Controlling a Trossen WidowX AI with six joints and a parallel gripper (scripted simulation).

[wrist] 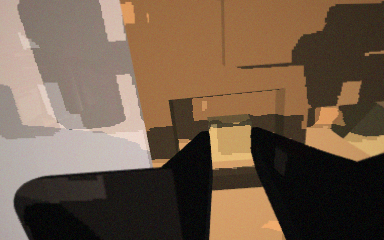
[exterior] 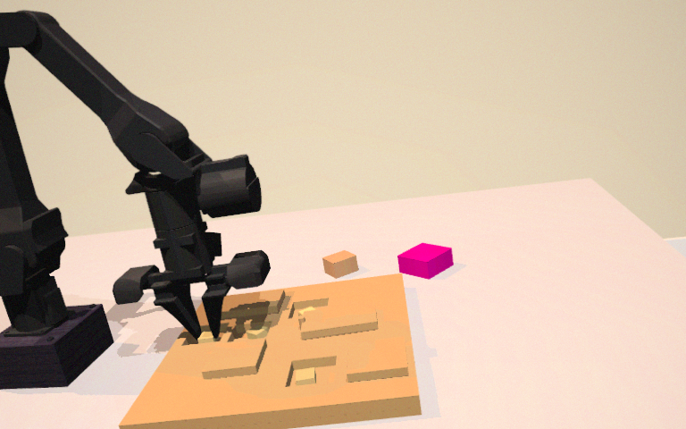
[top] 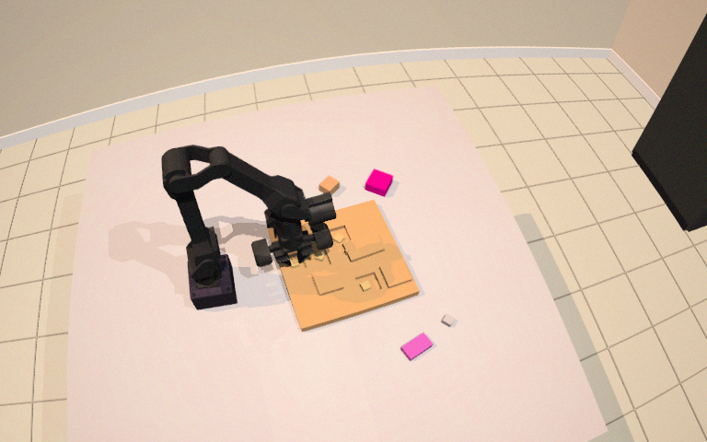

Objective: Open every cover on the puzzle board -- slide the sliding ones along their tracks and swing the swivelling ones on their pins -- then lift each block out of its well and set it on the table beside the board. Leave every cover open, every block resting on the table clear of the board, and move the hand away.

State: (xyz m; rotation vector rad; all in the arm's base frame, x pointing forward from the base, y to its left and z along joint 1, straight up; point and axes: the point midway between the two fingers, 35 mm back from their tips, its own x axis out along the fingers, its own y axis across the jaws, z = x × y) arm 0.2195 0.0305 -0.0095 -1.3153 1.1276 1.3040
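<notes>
Right now the orange block is 230 mm to the left of my gripper tip and 130 mm ahead of it. The rest, counted from my gripper tip: flat pink piece: 270 mm to the right, 240 mm ahead, 10 mm below; magenta block: 270 mm ahead, 220 mm to the left; grey block: 330 mm ahead, 230 mm to the right, 10 mm below.
</notes>
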